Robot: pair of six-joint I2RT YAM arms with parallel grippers.
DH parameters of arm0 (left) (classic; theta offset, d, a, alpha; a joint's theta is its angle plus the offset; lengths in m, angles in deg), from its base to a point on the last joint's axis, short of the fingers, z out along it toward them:
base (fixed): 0 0 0 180
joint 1: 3.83 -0.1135 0.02 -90
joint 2: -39.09 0 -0.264 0
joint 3: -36.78 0 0.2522 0
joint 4: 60.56 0 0.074 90
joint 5: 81.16 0 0 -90
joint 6: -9.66 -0.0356 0 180
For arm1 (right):
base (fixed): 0 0 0 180
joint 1: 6.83 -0.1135 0.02 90
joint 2: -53.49 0 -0.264 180
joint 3: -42.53 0 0.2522 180
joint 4: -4.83 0 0.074 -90
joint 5: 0.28 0 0 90
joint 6: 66.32 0.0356 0 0
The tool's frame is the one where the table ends.
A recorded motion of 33 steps. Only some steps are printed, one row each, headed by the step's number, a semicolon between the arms.
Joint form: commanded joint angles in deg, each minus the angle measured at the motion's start. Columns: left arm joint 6, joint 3, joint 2, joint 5, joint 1, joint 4; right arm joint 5, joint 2, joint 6, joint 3, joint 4, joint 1.
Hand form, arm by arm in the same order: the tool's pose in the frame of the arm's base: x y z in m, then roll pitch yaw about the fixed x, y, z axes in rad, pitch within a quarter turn. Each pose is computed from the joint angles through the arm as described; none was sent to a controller.
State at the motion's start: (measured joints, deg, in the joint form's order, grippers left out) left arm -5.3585 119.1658 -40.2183 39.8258 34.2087 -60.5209; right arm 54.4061 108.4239 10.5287 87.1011 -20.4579 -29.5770
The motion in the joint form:
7: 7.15 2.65 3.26 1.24 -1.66 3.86; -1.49 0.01 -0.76 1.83 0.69 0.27
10: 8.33 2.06 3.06 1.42 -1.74 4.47; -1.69 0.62 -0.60 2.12 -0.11 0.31
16: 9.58 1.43 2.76 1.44 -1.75 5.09; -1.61 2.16 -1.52 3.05 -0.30 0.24
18: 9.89 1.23 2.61 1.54 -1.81 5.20; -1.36 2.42 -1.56 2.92 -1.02 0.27
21: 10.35 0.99 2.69 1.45 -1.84 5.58; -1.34 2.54 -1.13 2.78 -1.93 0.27
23: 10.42 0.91 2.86 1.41 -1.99 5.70; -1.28 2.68 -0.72 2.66 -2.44 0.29
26: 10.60 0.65 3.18 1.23 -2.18 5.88; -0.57 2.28 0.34 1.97 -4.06 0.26
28: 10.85 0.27 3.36 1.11 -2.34 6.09; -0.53 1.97 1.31 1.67 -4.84 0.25
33: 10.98 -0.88 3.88 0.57 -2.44 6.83; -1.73 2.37 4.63 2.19 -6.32 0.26
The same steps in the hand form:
7: 0.2359 -0.1973 0.4323 -1.3746 0.2540 -2.7298; 0.1917 0.1024 0.3205 -1.0564 1.1039 -0.0496
10: 0.2372 -0.1979 0.4288 -1.3788 0.2328 -2.7364; 0.1934 0.1030 0.3215 -1.0479 1.0983 -0.0387
16: 0.2389 -0.1991 0.4245 -1.3845 0.2087 -2.7418; 0.1985 0.1054 0.3221 -1.0692 1.0911 -0.0614
18: 0.2398 -0.1994 0.4227 -1.3886 0.2015 -2.7443; 0.1992 0.1054 0.3216 -1.0620 1.0859 -0.0599
21: 0.2397 -0.1991 0.4223 -1.3853 0.1953 -2.7430; 0.1992 0.1054 0.3219 -1.0444 1.0822 -0.0429
23: 0.2395 -0.1979 0.4229 -1.3821 0.1959 -2.7393; 0.1994 0.1054 0.3216 -1.0331 1.0845 -0.0326
26: 0.2390 -0.1962 0.4232 -1.3782 0.1943 -2.7327; 0.1974 0.1043 0.3217 -0.9874 1.0804 0.0011
28: 0.2390 -0.1950 0.4222 -1.3779 0.1897 -2.7287; 0.1959 0.1037 0.3223 -0.9583 1.0817 0.0308
33: 0.2380 -0.1933 0.4191 -1.3753 0.1867 -2.7177; 0.1959 0.1043 0.3263 -0.8875 1.0991 0.1292

